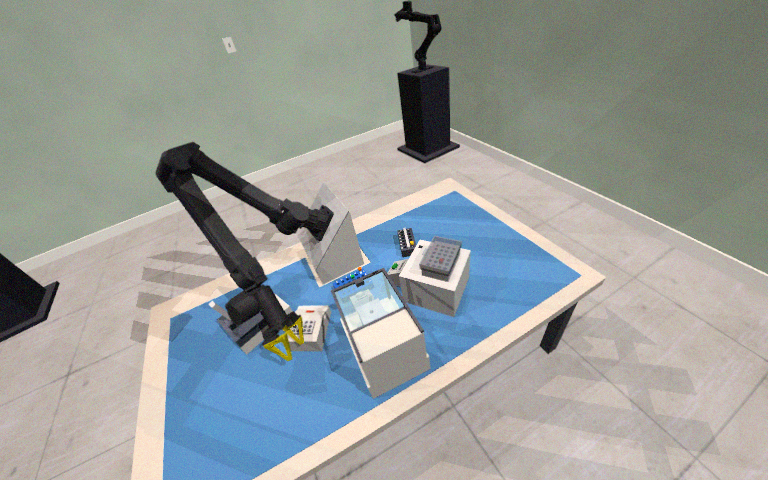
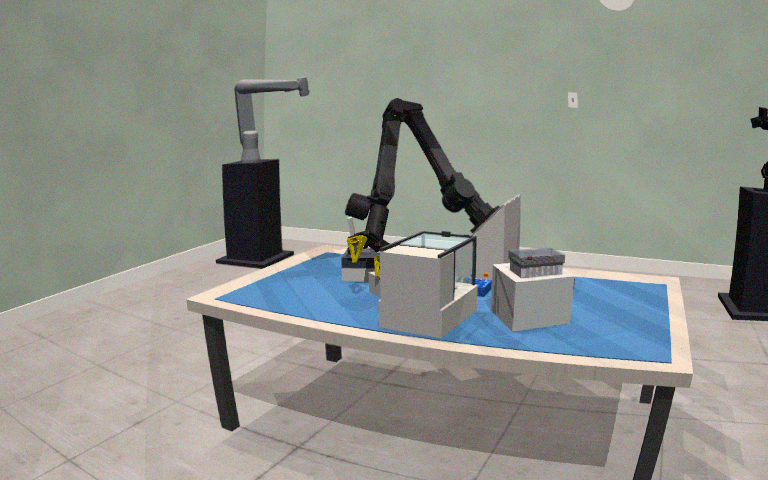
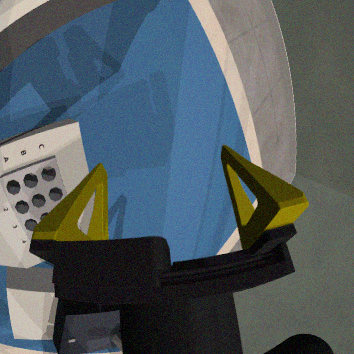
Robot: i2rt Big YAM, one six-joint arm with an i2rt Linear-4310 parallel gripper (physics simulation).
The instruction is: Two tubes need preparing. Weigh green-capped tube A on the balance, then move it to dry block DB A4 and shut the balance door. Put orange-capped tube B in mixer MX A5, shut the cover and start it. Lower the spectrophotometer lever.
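My gripper [image 1: 296, 350] [image 2: 366, 268] [image 3: 161, 158] is open and empty, above the mat near the white dry block [image 1: 308, 327] [image 3: 37, 192]. The blue rack [image 1: 341, 281] [image 2: 483, 287] holds an orange cap [image 1: 359, 269] [image 2: 485, 275] and a small green cap [image 1: 352, 276]; the tubes' bodies are too small to tell. The balance [image 1: 393, 359] [image 2: 410, 291] has a glass top with a dark frame; I cannot tell how its door stands. The mixer [image 1: 433, 291] [image 2: 532, 305] bears a grey block under a clear cover. The spectrophotometer, partly hidden by the arm, has a raised white lever [image 1: 212, 304] [image 2: 351, 225].
A small pad with a green button [image 1: 394, 265] stands beside the mixer. A dark rack [image 1: 405, 241] with a yellow spot stands behind it. A tall grey slanted panel [image 1: 342, 249] [image 2: 500, 237] stands by the arm's base. The balance stands between dry block and mixer.
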